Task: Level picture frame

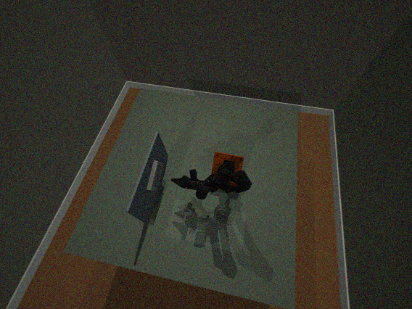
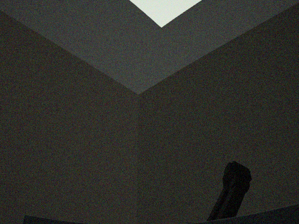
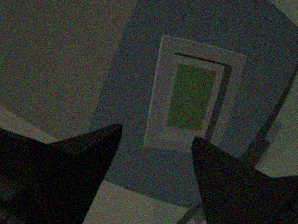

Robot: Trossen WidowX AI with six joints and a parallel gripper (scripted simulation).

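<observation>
Now: gripper tip 130 mm short of the picture frame, 30 mm to the left of it and 50 mm above it. Round my gripper tip: wall panel 140 mm ahead, 10 mm to the right, 60 mm below.
</observation>
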